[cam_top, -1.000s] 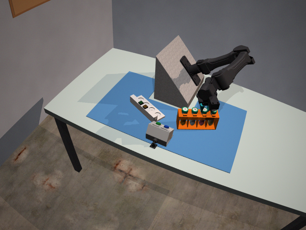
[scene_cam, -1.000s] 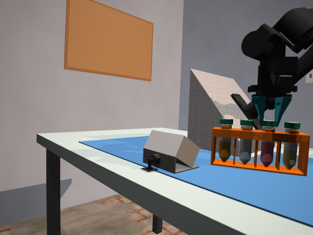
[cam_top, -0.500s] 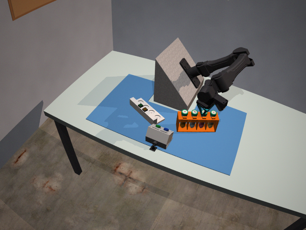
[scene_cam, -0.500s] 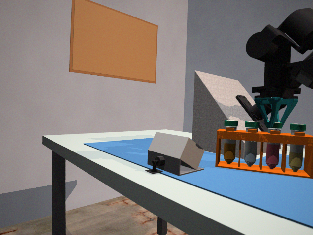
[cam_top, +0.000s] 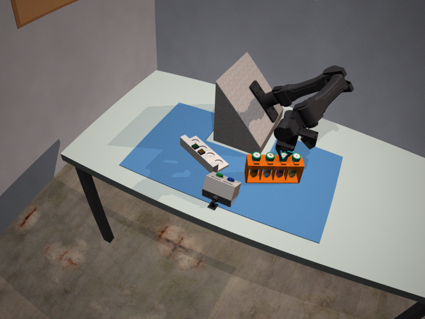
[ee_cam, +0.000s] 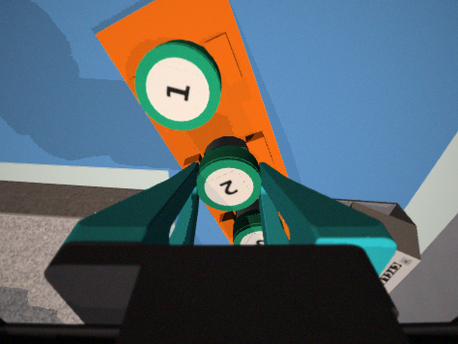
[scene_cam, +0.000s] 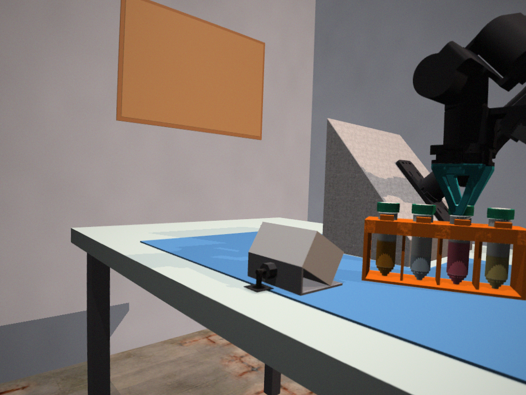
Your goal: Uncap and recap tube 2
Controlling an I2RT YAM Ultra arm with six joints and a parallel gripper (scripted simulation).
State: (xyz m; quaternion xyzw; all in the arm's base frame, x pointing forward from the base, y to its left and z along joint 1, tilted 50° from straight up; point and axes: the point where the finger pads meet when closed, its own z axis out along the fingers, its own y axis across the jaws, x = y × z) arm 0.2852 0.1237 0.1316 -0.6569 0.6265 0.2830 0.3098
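The cap 2 is right at my hand. From my hand the other things lie so: cap 3: 50 mm to the right, 20 mm ahead; cap 4: 90 mm to the right, 50 mm ahead; cap 1: 50 mm to the left, 20 mm behind.
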